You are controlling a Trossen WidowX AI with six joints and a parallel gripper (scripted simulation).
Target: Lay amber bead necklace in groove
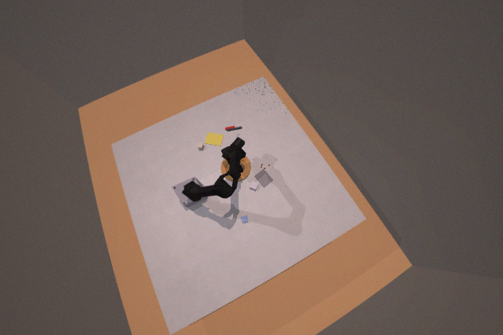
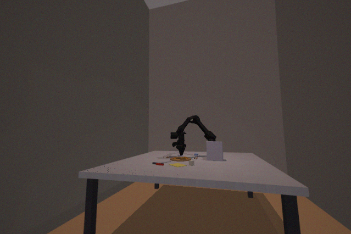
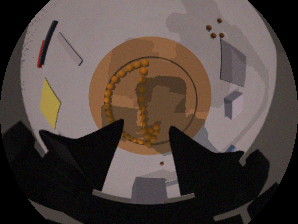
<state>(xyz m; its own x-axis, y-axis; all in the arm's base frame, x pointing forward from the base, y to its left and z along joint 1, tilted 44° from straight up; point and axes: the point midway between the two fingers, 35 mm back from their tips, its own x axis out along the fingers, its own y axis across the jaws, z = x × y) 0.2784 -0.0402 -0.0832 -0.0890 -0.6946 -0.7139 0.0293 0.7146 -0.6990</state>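
Now: the round bead board 10 mm ahead of my gripper tip, 10 mm to the right of it and 30 mm below it. Also, from my gripper tip: thin grey bar (110 mm ahead, 170 mm to the left, 40 mm below); yellow pad (20 mm behind, 260 mm to the left, 40 mm below); grey square plate (130 mm ahead, 170 mm to the right, 40 mm below).
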